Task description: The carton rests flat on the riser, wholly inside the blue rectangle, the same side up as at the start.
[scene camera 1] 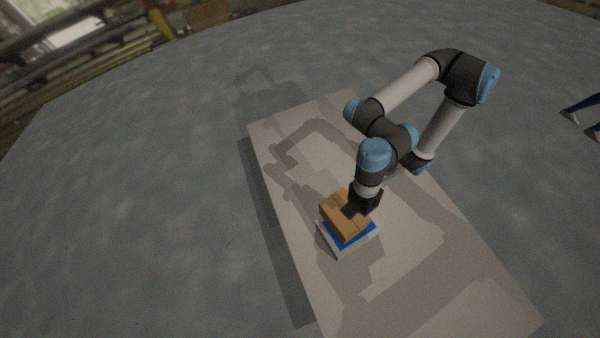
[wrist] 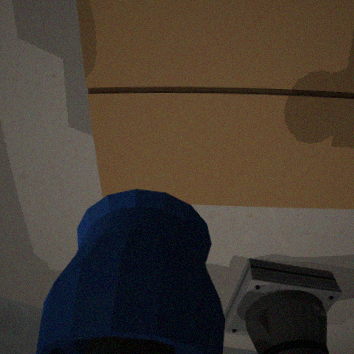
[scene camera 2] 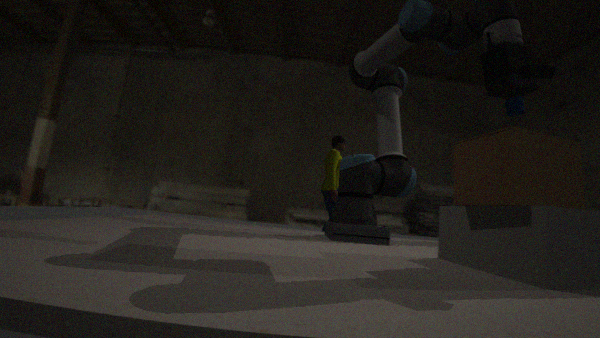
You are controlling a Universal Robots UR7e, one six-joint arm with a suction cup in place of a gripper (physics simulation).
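Where they show: hand, tool point: (wrist: 143, 246) (scene camera 2: 515, 113); arm's base, link origin: (wrist: 283, 314) (scene camera 2: 353, 224).
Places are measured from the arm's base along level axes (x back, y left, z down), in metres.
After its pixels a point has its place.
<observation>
The brown carton (scene camera 1: 345, 220) {x -0.465, y 0.164, z -0.200 m} (scene camera 2: 517, 172) {x -0.507, y 0.052, z -0.123 m} (wrist: 215, 145) {x -0.415, y 0.158, z -0.200 m} lies flat with its seamed face up on the pale riser (scene camera 1: 358, 245) {x -0.457, y 0.263, z -0.070 m} (scene camera 2: 550, 245) {x -0.546, y 0.066, z -0.012 m}. The blue rectangle (scene camera 1: 357, 239) {x -0.444, y 0.241, z -0.070 m} shows along the carton's two near sides in scene camera 1; its far sides are hidden, so I cannot tell whether the carton is wholly inside. My gripper (scene camera 2: 515, 112) (wrist: 142, 225) has a blue suction cup, with suction open and holding nothing. The cup hangs over the carton, with a small gap to its top in scene camera 2. In scene camera 1 the black gripper body hides the cup and part of the carton.
The table (scene camera 1: 450, 280) {x -0.193, y 0.652, z 0.050 m} carries the riser and the arm's base (scene camera 2: 357, 232) {x -0.082, y -0.023, z 0.020 m} (wrist: 295, 272) {x -0.084, y -0.013, z 0.032 m}. A person in a yellow top (scene camera 2: 332, 170) stands behind the base; the legs (scene camera 1: 582, 105) show at the right of scene camera 1. Arm shadows cross the table.
</observation>
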